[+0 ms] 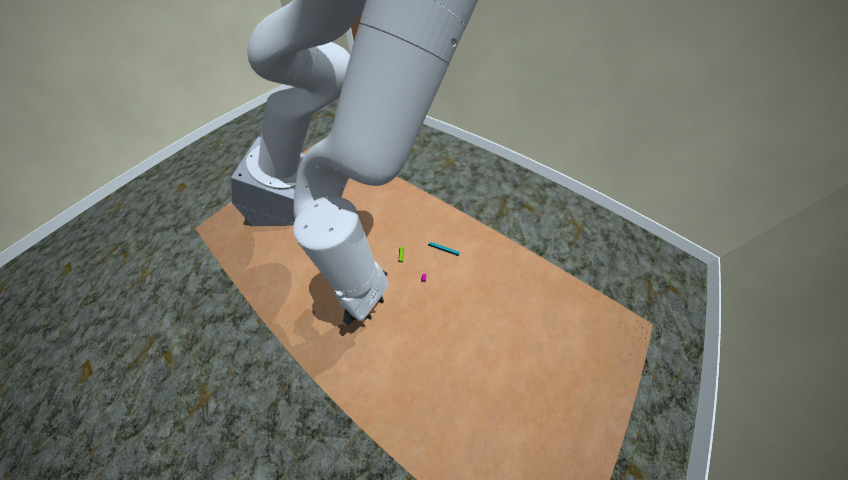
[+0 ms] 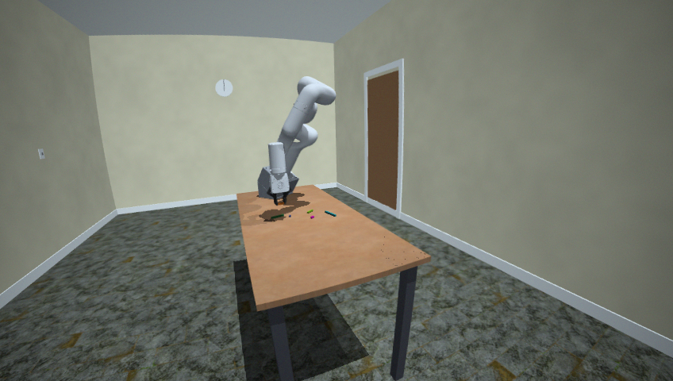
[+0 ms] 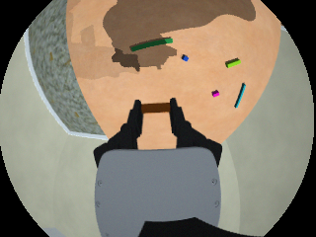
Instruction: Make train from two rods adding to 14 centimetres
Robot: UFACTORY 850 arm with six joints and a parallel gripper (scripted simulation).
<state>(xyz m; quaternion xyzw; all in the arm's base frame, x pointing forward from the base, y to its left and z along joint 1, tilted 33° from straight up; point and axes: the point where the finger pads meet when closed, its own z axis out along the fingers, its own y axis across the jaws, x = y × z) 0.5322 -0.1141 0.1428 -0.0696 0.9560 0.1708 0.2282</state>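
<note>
My gripper is now 12 cm above the small blue rod, 6 cm past it and 5 cm to the right of it. Round my hand: magenta rod 17 cm to the left, 12 cm below; green rod 12 cm below, 8 cm behind, 2 cm to the right; orange rod 2 cm below.
</note>
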